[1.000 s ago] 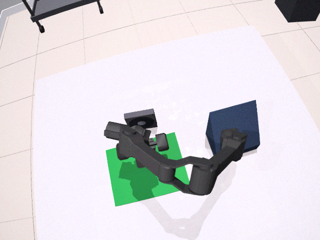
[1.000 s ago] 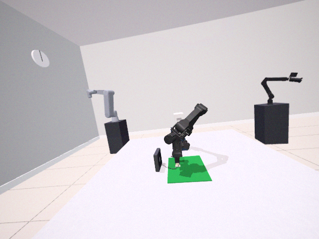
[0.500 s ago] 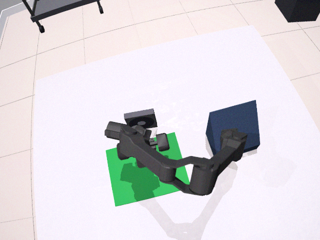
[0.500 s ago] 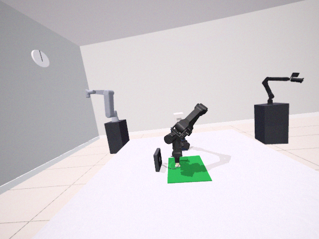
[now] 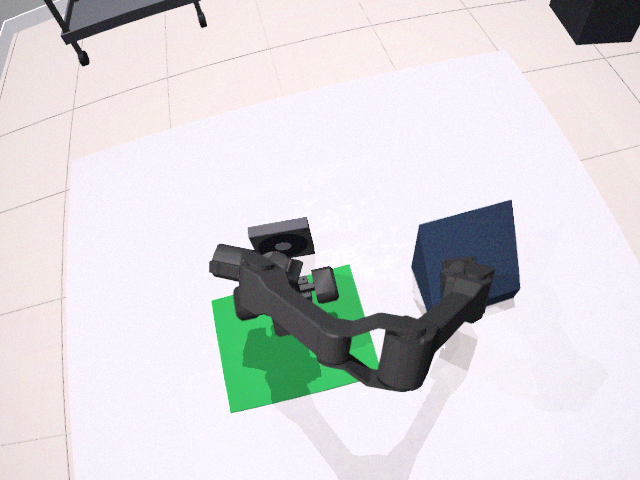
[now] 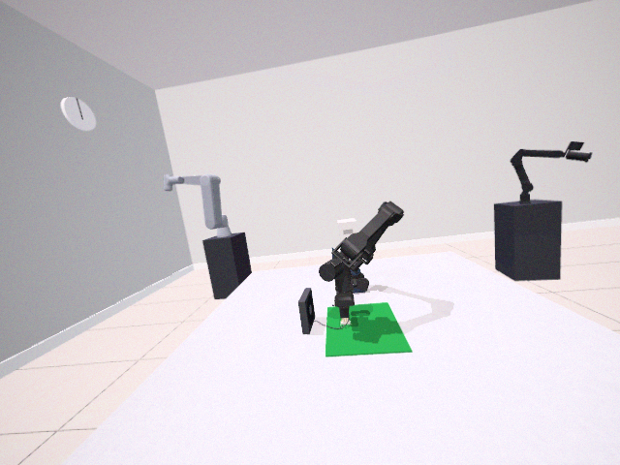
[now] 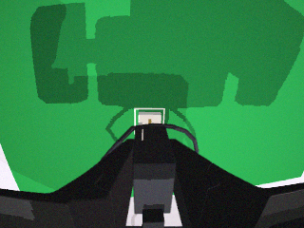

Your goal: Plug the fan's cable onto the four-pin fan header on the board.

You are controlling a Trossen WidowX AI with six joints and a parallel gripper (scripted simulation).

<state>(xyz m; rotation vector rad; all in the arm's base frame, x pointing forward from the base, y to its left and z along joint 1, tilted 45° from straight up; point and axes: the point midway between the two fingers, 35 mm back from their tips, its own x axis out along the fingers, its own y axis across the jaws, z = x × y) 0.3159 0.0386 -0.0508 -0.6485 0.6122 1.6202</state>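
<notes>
Right now my gripper tip is 1 cm to the left of the dark plug and 1 cm below it. Also, from my gripper tip: white four-pin header (4 cm below, 1 cm to the right); black fan (13 cm to the right, 2 cm above); green board (5 cm to the left, 5 cm below, 1 cm ahead).
</notes>
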